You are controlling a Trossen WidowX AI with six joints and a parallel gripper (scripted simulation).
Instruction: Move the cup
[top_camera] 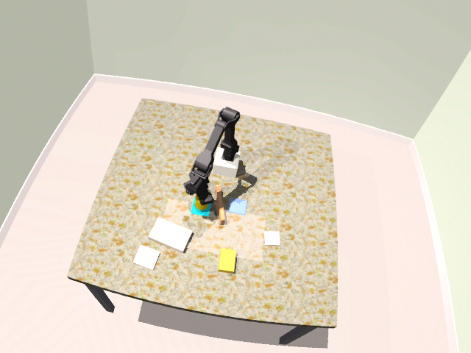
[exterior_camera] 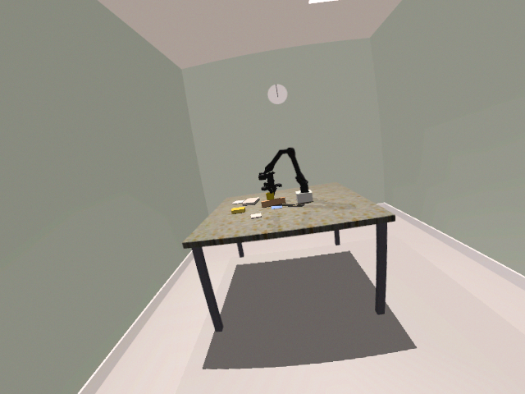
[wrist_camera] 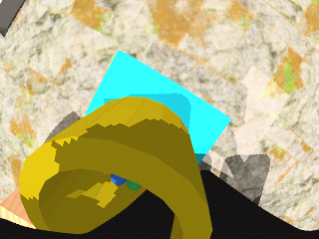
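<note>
Now: gripper tip 2 cm short of the cyan pad, 2 cm to the right of it and 6 cm above it. Also, from my gripper tip: yellow block (29 cm ahead, 20 cm to the left, 4 cm below); wooden bar (1 cm behind, 10 cm to the left, 4 cm below); green marble (1 cm ahead, 3 cm to the left, 2 cm below).
</note>
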